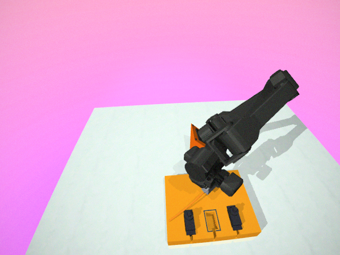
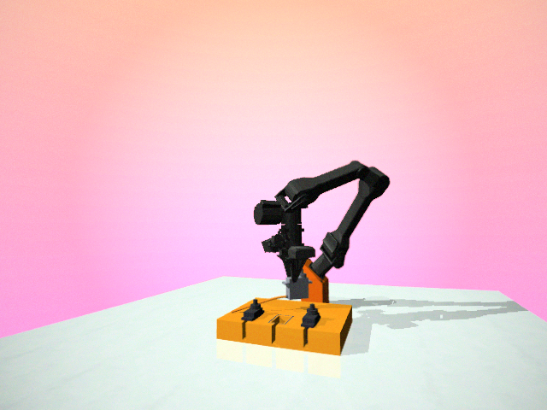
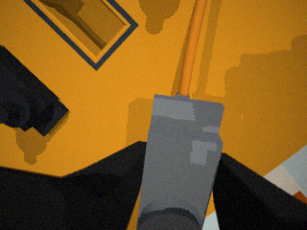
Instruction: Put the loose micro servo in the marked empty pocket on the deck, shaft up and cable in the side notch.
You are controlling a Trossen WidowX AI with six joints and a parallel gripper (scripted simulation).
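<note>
My gripper tip is now 100 mm above the orange deck and 10 mm past it.
</note>
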